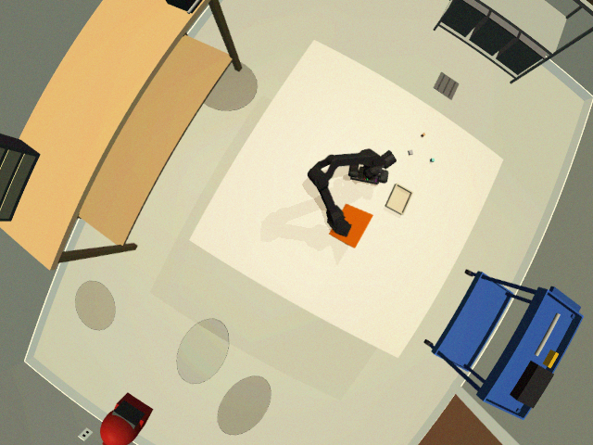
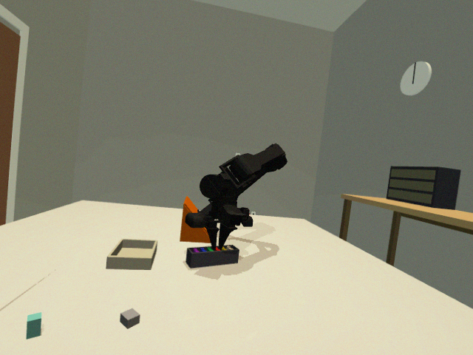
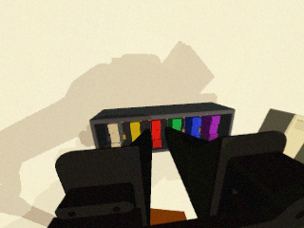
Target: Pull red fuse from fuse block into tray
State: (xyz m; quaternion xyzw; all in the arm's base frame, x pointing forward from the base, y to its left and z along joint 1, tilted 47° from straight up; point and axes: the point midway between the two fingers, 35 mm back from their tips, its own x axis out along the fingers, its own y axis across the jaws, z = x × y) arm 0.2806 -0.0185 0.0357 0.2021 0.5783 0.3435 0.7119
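Right now the tray is 2 cm behind my gripper tip, 22 cm to the right of it and 3 cm below it. Also, from my gripper tip: grey cube: 24 cm ahead, 18 cm to the right, 3 cm below; then red fuse: 1 cm below.
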